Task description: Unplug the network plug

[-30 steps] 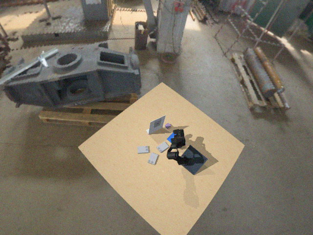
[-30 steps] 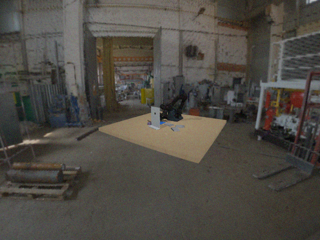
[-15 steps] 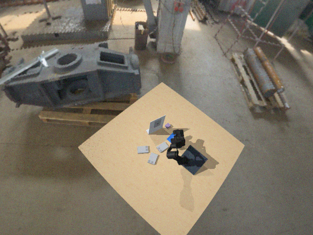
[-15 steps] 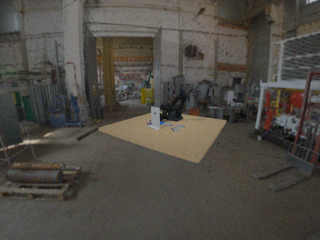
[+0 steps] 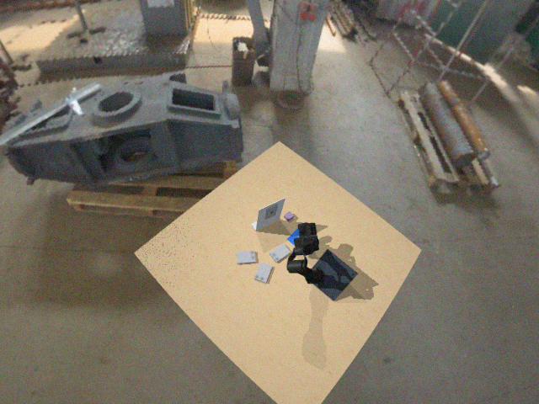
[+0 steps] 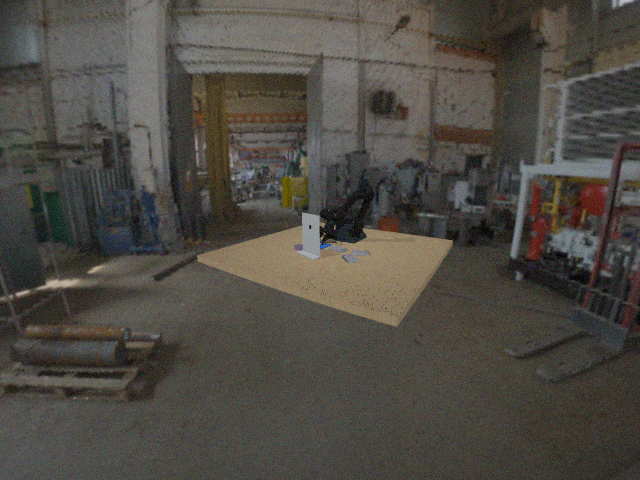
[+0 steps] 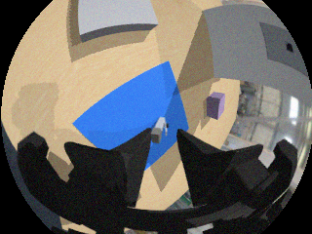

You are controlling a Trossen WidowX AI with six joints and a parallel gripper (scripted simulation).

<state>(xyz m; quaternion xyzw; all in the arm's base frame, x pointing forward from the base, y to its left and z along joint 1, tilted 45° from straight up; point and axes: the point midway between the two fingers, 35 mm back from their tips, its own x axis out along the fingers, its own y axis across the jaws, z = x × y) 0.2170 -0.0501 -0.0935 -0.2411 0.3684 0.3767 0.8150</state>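
Now: gripper tip right at the network plug. Also, from my gripper tip: blue marked square: 20 mm below, 10 mm behind; purple cube: 150 mm ahead, 50 mm to the right; upright panel: 200 mm ahead, 90 mm to the left, 90 mm above.
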